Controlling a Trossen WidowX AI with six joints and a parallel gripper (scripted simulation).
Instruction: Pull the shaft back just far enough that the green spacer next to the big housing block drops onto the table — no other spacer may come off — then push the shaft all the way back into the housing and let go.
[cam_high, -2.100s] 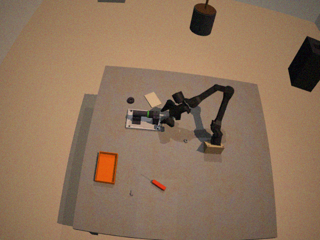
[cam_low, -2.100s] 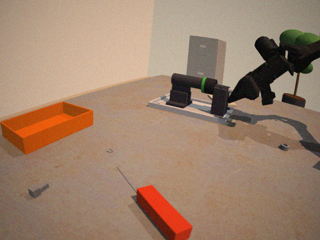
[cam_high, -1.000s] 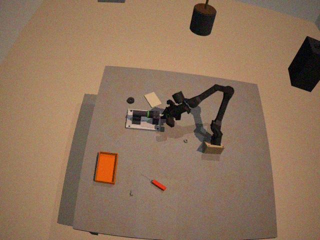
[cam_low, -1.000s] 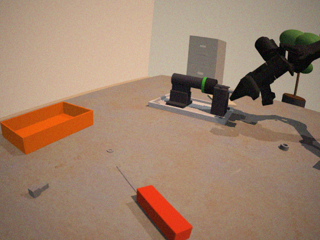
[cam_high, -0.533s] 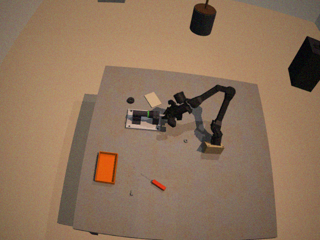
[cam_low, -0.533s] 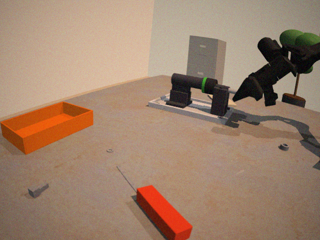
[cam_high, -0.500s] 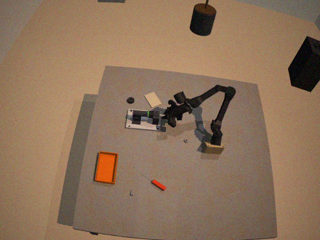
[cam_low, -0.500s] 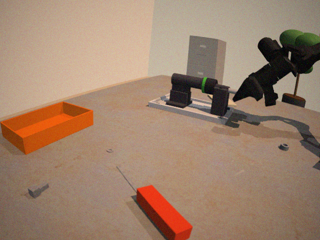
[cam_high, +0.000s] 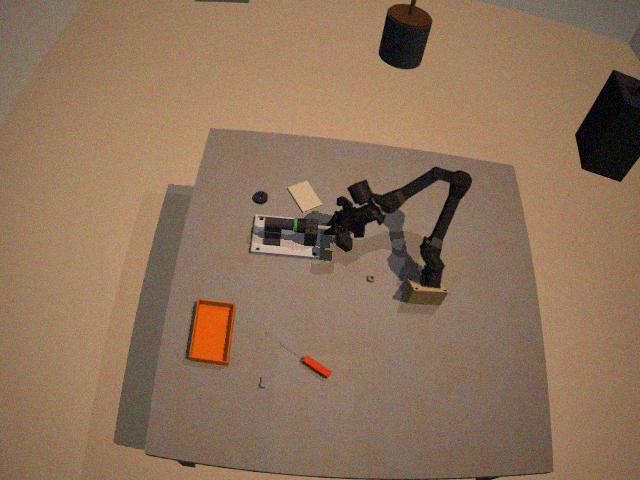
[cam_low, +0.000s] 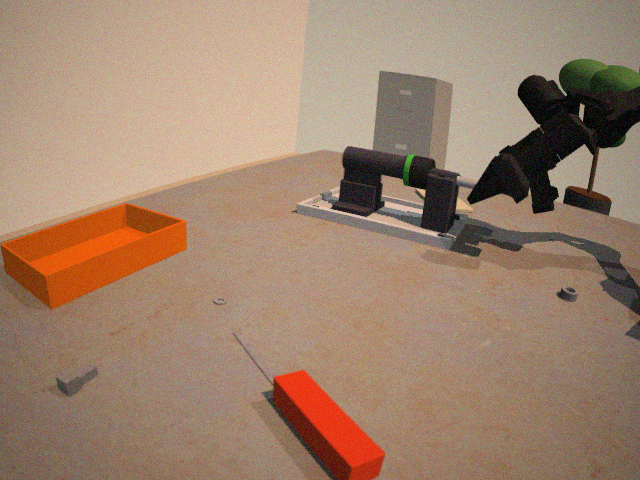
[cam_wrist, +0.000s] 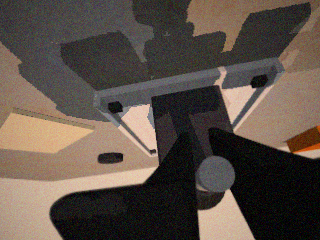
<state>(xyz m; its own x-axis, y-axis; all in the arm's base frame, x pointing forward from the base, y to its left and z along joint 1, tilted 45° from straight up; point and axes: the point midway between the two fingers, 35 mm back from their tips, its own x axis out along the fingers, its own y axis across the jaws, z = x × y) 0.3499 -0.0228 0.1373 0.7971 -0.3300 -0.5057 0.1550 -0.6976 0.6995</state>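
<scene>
Now: gripper tip 40 mm short of the grey shaft, 20 mm below it and 10 mm to the right of it. Also, from my gripper tip: beige card 170 mm to the right, 100 mm ahead, 50 mm below; dark sleeve 70 mm ahead, 20 mm above, 10 mm to the left; green spacer 100 mm ahead, 20 mm to the left, 20 mm above.
</scene>
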